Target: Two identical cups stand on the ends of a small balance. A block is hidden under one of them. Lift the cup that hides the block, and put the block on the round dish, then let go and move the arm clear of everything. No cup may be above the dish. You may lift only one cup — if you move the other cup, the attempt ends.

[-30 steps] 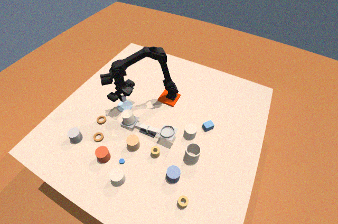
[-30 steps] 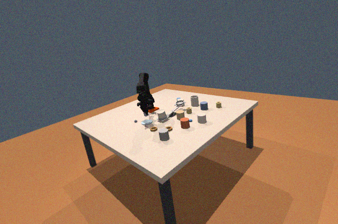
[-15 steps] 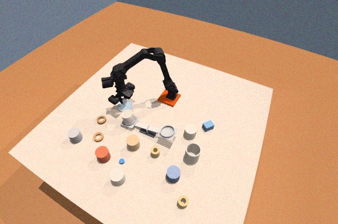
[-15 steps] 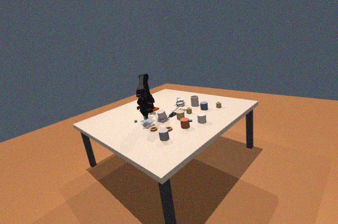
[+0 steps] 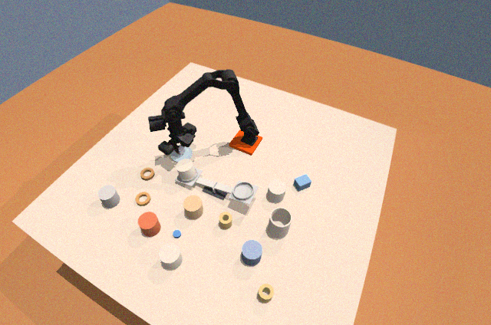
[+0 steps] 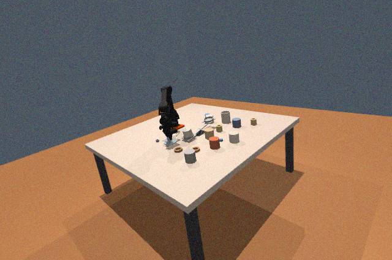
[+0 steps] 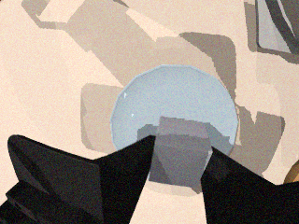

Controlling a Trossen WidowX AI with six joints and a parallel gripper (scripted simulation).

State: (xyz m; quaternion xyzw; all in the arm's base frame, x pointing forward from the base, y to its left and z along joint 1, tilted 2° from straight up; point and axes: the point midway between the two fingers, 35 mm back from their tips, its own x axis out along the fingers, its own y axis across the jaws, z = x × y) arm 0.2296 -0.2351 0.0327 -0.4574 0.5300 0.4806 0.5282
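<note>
Now: gripper tip 20 mm above the round light blue dish. Also, from my gripper tip: balance: 240 mm to the left, 90 mm ahead, 10 mm above; tan cup: 240 mm to the left, 200 mm ahead, 10 mm above; grey block: right at my gripper tip.
</note>
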